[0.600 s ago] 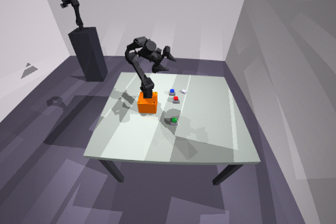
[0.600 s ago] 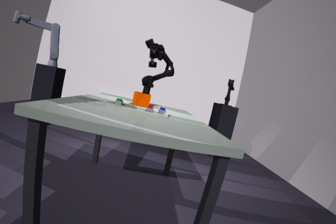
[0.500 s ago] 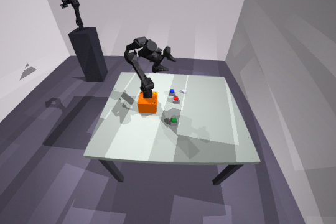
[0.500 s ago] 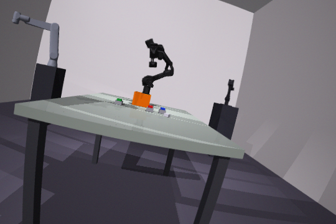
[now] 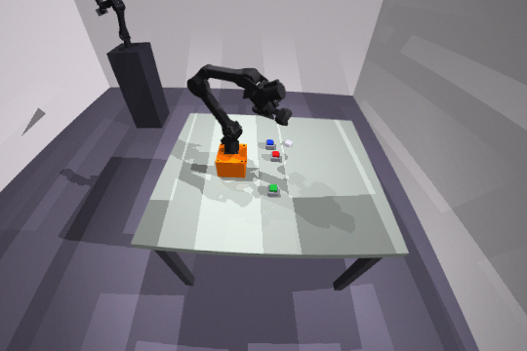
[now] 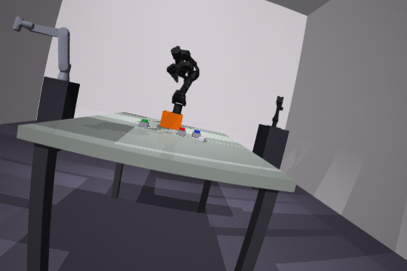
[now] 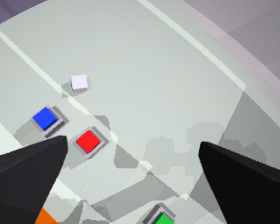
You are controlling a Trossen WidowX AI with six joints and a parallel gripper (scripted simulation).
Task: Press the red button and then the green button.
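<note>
Right now my gripper tip is 240 mm above the red button and 50 mm to the right of it. Round my gripper tip: green button 240 mm below, 170 mm to the right, 30 mm behind; blue button 240 mm below, 140 mm to the left, 20 mm behind; small pale block 260 mm below, 160 mm to the left, 90 mm ahead.
</note>
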